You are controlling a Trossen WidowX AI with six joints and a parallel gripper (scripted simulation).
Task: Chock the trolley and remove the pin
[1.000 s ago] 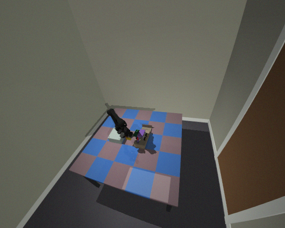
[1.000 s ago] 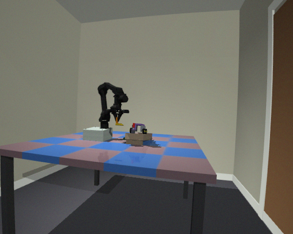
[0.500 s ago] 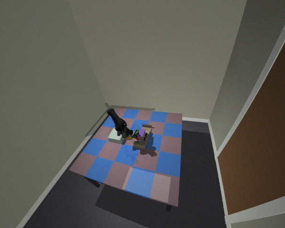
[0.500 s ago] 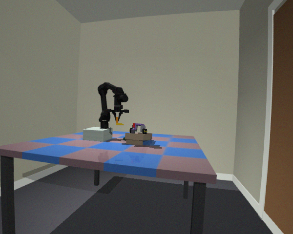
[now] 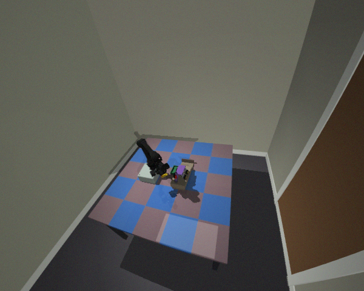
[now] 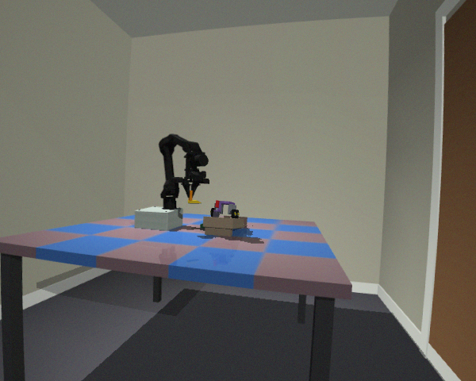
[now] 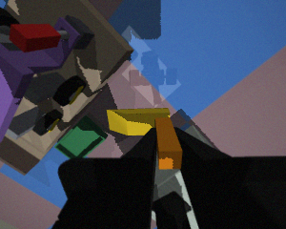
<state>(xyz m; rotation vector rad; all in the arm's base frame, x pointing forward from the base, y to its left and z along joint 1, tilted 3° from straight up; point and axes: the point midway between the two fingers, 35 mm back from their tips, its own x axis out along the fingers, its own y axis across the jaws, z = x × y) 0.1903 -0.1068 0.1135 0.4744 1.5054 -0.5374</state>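
My gripper tip is now 2 cm to the right of the yellow chock, 1 cm short of it and 1 cm above it. Also, from my gripper tip: red-headed stop pin 13 cm ahead, 5 cm below, 3 cm to the left; ramp 14 cm ahead, 13 cm to the left, 13 cm below; trolley 14 cm ahead, 13 cm to the left, 6 cm below.
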